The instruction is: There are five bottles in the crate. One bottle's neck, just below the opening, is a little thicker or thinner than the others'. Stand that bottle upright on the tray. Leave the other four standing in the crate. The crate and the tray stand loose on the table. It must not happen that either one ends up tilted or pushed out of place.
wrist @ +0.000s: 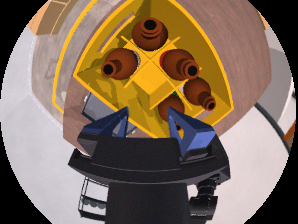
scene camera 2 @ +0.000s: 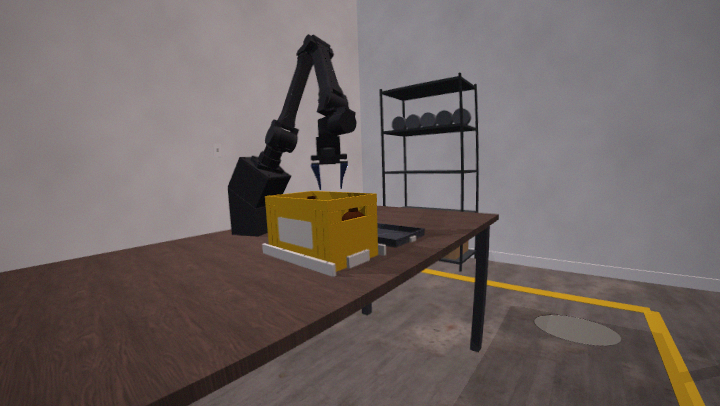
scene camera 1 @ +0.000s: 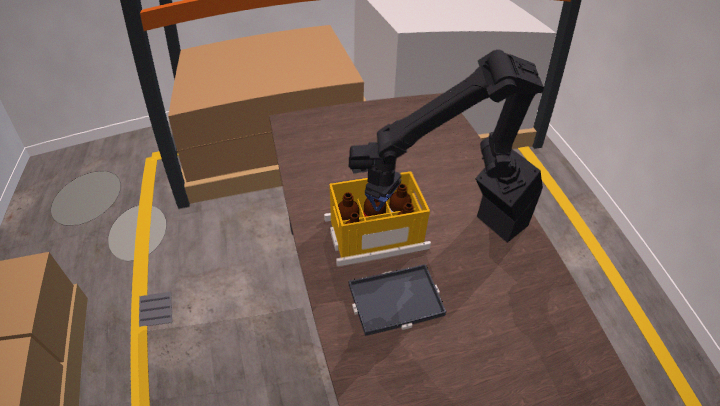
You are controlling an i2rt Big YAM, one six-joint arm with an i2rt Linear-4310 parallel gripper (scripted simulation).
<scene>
dark tray: wrist 94, 108; scene camera 2; scene camera 1
same spot on dark tray: (scene camera 2: 390, 235) = (scene camera 1: 387, 305)
</scene>
